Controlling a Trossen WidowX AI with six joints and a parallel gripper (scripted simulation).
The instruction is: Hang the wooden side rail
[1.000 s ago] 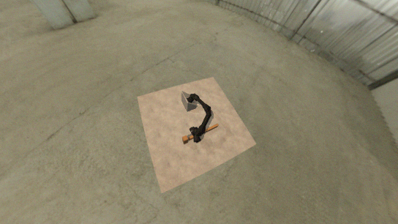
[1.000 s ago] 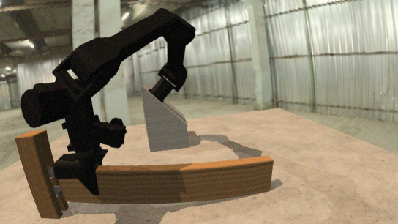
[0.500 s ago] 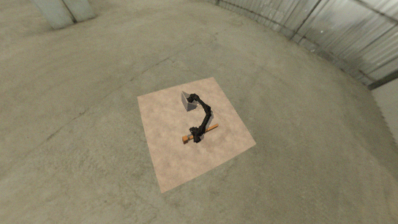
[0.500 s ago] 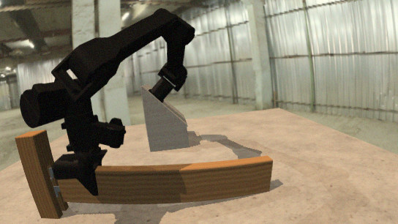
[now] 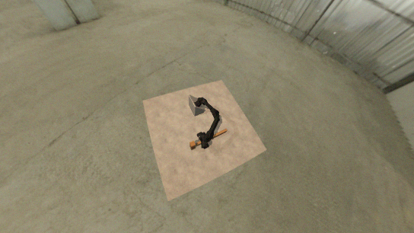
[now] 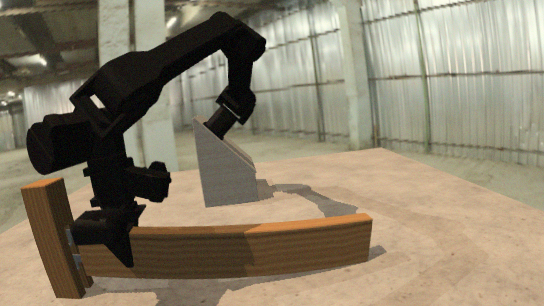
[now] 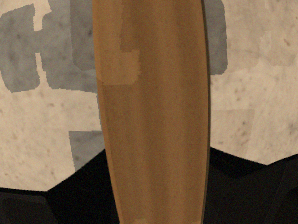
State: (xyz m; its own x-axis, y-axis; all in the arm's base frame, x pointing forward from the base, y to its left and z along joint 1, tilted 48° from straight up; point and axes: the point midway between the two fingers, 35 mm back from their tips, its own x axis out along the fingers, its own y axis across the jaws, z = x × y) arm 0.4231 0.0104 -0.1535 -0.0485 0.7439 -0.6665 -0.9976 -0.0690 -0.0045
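The wooden headboard post is 120 mm to the right of my gripper tip and 40 mm above it.
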